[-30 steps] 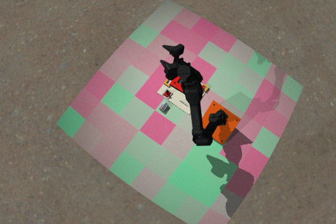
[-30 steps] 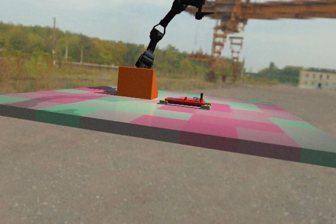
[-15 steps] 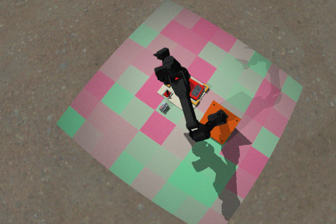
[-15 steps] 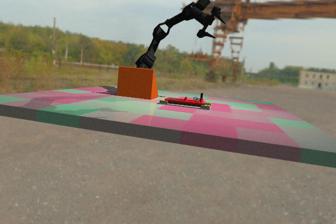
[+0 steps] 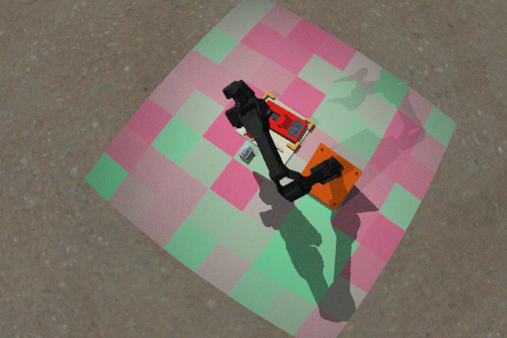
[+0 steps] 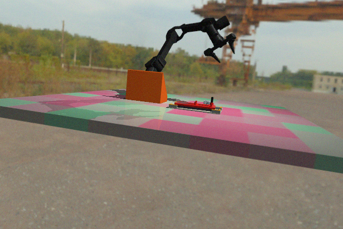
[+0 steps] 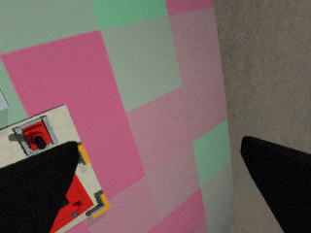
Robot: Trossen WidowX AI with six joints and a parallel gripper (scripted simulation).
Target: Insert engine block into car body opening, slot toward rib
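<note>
Now: gripper tip 27 cm above the grey engine block, 10 cm past it and 3 cm to the right of it.
</note>
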